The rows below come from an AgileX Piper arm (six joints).
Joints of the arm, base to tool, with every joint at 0 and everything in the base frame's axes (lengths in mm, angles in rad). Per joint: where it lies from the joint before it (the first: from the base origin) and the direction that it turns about. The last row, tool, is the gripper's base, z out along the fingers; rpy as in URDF.
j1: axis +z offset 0 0 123
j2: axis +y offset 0 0 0
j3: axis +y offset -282.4 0 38.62
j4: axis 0.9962 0 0.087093 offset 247.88 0 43.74
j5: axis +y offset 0 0 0
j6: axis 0.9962 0 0.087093 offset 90.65 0 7.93
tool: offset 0 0 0 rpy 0 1.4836 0
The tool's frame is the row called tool.
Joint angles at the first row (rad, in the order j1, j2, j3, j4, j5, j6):
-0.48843, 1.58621, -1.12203, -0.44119, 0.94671, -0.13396
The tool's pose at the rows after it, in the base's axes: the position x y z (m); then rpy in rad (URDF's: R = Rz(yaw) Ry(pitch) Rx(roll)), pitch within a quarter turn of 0, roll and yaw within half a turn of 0:
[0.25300 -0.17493 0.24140 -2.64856 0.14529 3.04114]
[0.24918 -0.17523 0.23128 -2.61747 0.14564 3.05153]
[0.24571 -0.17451 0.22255 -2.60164 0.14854 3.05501]
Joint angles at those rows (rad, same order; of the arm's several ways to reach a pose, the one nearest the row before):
-0.48945, 1.58026, -1.06405, -0.52739, 0.88522, -0.06639
-0.48945, 1.58027, -1.01518, -0.58831, 0.83721, -0.01589
-0.48944, 1.58029, -0.97410, -0.63139, 0.79936, 0.02924

